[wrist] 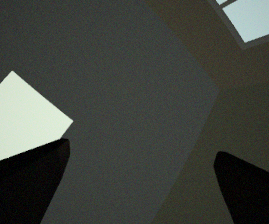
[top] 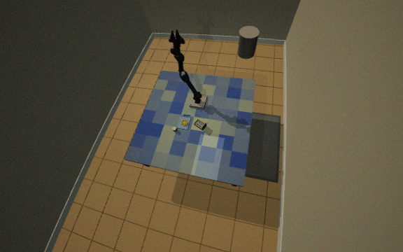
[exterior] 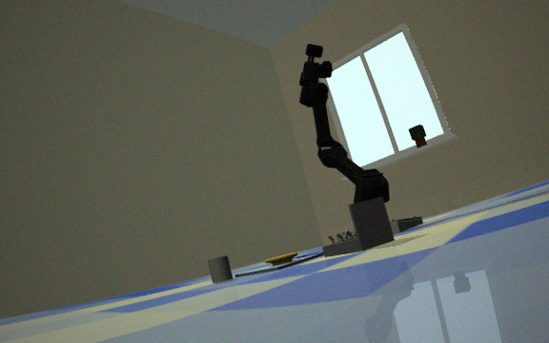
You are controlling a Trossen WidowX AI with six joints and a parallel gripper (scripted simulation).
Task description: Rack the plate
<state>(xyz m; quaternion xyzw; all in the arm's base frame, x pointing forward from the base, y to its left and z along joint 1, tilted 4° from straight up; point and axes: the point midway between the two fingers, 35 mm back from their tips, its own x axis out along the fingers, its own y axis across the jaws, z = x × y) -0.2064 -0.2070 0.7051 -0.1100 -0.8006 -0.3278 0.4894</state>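
Now: gripper tip 580 mm short of the yellow plate, 110 mm to the right of it and 730 mm above it. The rest, counted from my gripper tip: light-blue mat (580 mm ahead, 100 mm to the left, 750 mm below); then dish rack (570 mm ahead, 290 mm to the left, 730 mm below); then cup (680 mm ahead, 20 mm to the left, 730 mm below).
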